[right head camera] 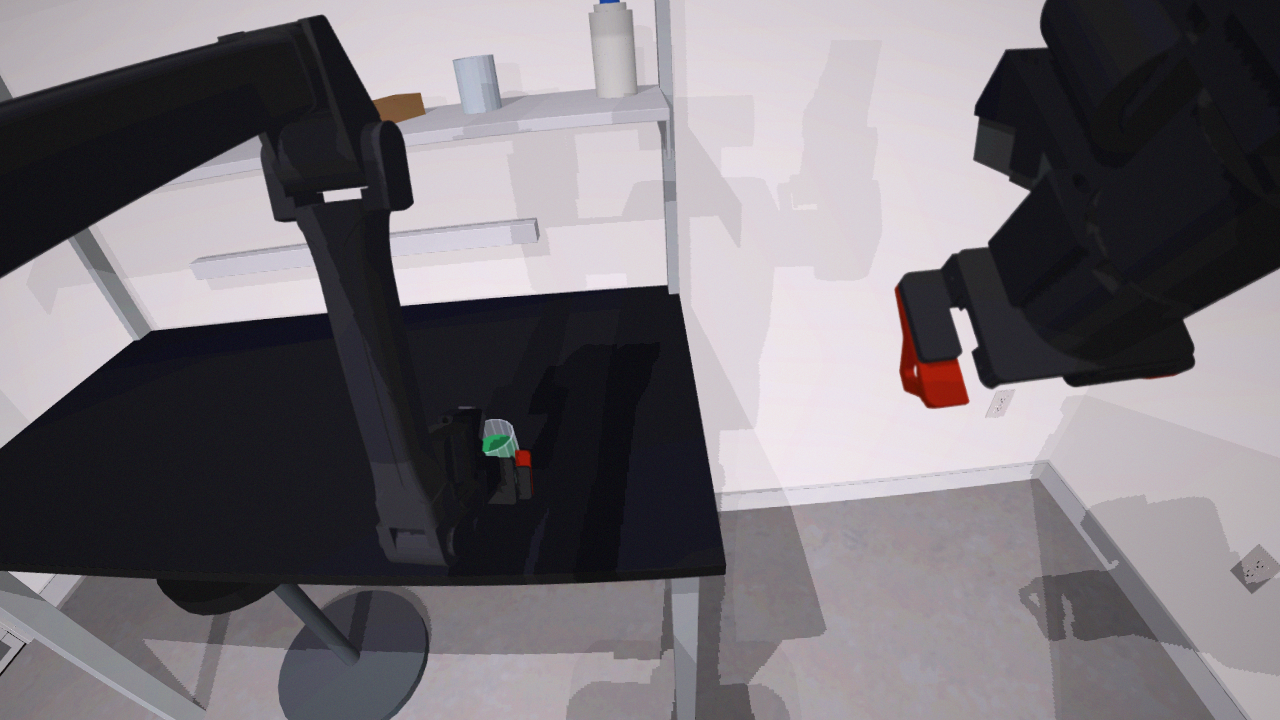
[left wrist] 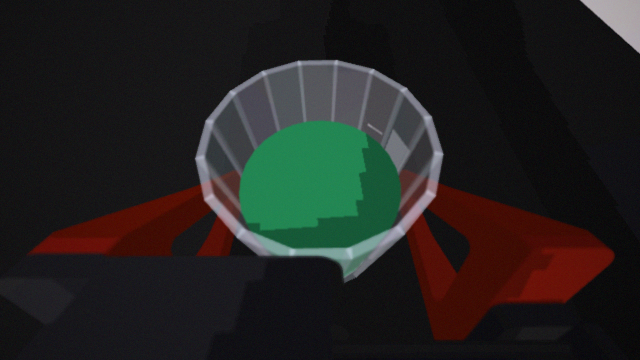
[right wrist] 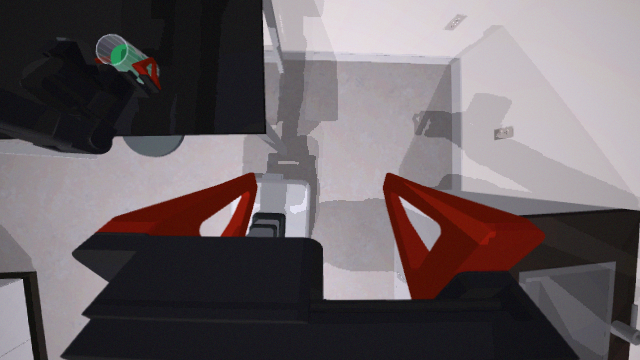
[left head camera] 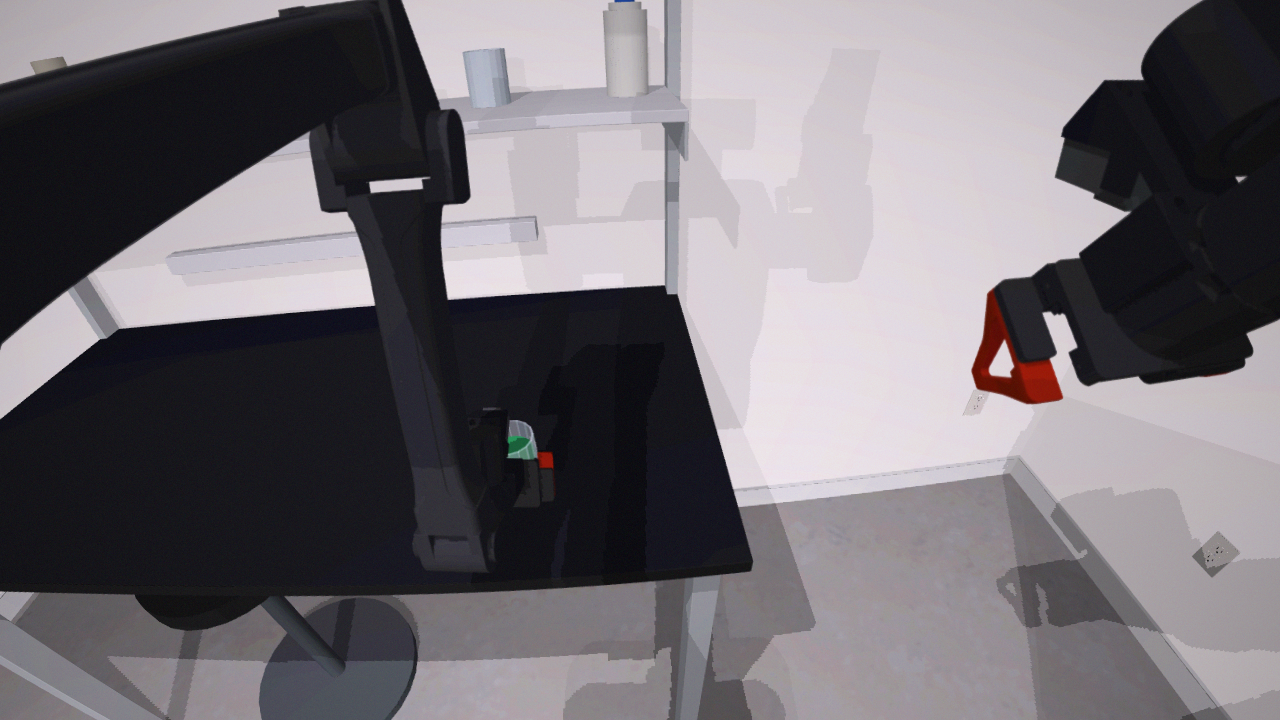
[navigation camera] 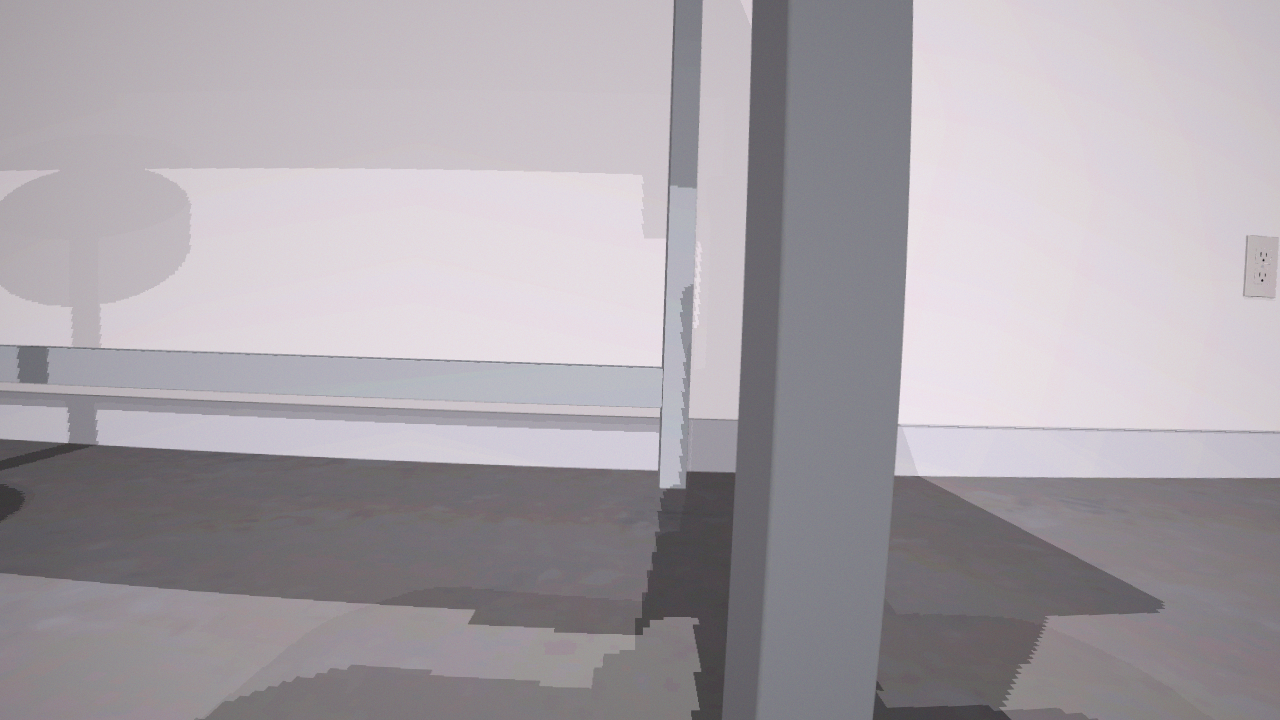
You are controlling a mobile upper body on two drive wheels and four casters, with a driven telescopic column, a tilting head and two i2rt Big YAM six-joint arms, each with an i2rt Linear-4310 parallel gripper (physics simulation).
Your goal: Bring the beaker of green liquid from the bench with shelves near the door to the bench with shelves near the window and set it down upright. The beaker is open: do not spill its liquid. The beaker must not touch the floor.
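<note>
The open clear beaker (left head camera: 521, 438) (right head camera: 499, 438) (left wrist: 320, 175) (right wrist: 119, 54) with green liquid stands upright on the black top of a bench with a shelf (left head camera: 268, 447) (right head camera: 223, 447) (right wrist: 225, 100). Its base is partly hidden by my left gripper. My left gripper (left wrist: 320, 180) (right wrist: 136, 58) is open low over the bench top, with one red finger on each side of the beaker. My right gripper (right wrist: 320, 180) is open and empty, in the air to the right of the bench. Neither a door nor a window shows, so I cannot tell which bench this is.
The shelf (left head camera: 572, 109) (right head camera: 554, 114) above the bench holds a pale blue cylinder (left head camera: 486, 77) (right head camera: 477, 83) and a bottle (left head camera: 625, 53) (right head camera: 613, 53). A stool base (left head camera: 375, 644) (right head camera: 393, 653) stands below. A grey bench leg (navigation camera: 832, 358) stands close in the navigation view.
</note>
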